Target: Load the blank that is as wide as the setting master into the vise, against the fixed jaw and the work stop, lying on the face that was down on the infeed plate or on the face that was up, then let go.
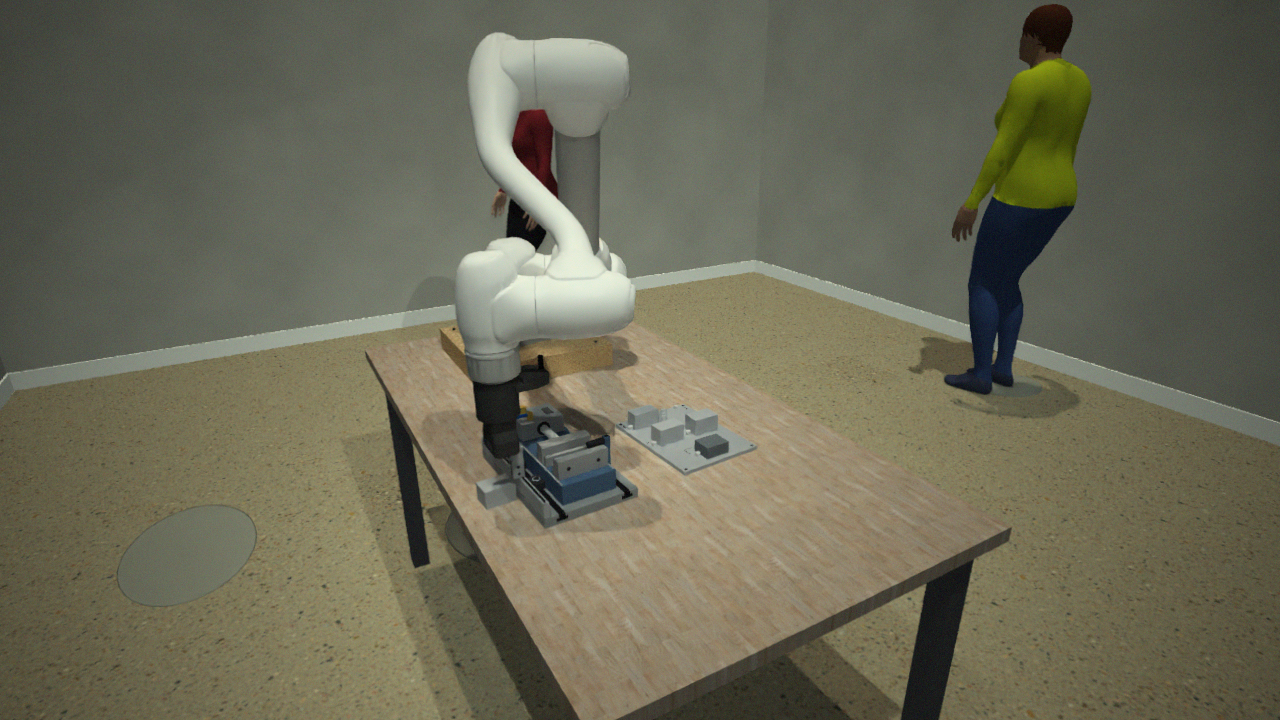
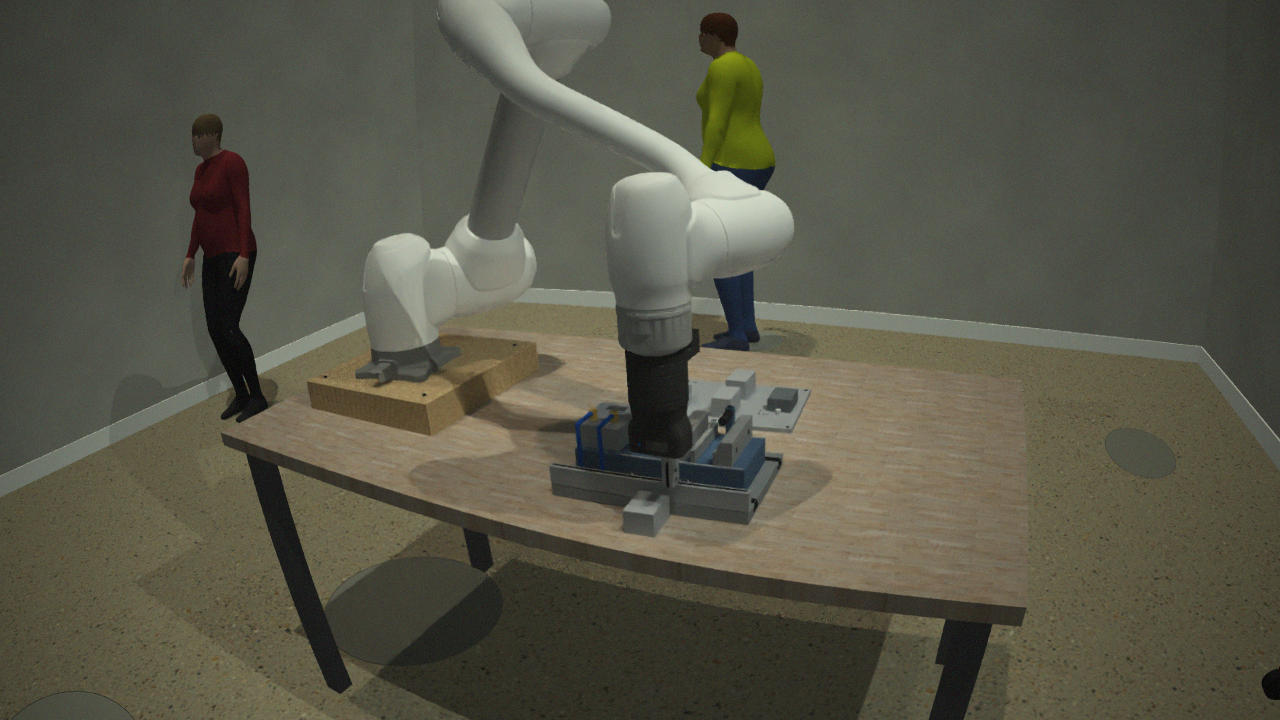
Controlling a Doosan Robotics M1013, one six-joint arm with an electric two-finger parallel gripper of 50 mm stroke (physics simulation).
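Places are measured from the arm's base along level axes (x back, y left, z down), in metres.
Pixels of known places: gripper, fingertip midpoint: (image 1: 518, 476) (image 2: 670, 483); arm's base, link origin: (image 2: 408, 366).
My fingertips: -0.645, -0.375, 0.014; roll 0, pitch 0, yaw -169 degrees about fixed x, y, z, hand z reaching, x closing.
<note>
For each thing: its top centre in the pictures, then the offset to it from my fingertips, as dx, dy, dz. "pt": a spot on its surface instead.
- grey vise, top centre: (image 2: 668, 420) (image 1: 553, 430) +0.025, +0.098, -0.049
- work stop, top centre: (image 2: 645, 502) (image 1: 495, 482) +0.027, -0.032, +0.014
- grey piece, surface spot: (image 1: 579, 462) pt -0.083, +0.079, -0.034
- infeed plate, surface spot: (image 2: 799, 412) pt -0.148, +0.365, +0.043
- dark setting master, top centre: (image 2: 783, 393) (image 1: 711, 440) -0.116, +0.388, +0.017
A blue and grey vise (image 1: 582, 487) (image 2: 725, 472) stands on the table near its left edge. A small grey block, the work stop (image 1: 495, 490) (image 2: 645, 513), sticks out at the vise's side. My gripper (image 1: 503, 460) (image 2: 659, 445) points straight down, low at the vise's end next to the work stop. Its fingers look shut with nothing seen between them, and the fingertips are partly hidden. A grey piece (image 1: 579, 462) lies between the jaws. The infeed plate (image 1: 729, 455) (image 2: 799, 412) holds light grey blanks (image 1: 667, 430) (image 2: 740, 382) and the dark setting master (image 1: 712, 445) (image 2: 782, 397).
The arm stands on a wooden plinth (image 1: 573, 355) (image 2: 447, 393) at the table's back. A person in yellow (image 1: 1029, 179) (image 2: 733, 116) stands beyond the table. A person in red (image 1: 535, 152) (image 2: 220, 242) stands near the wall behind the arm. The table edge (image 2: 429, 502) runs close to the vise.
</note>
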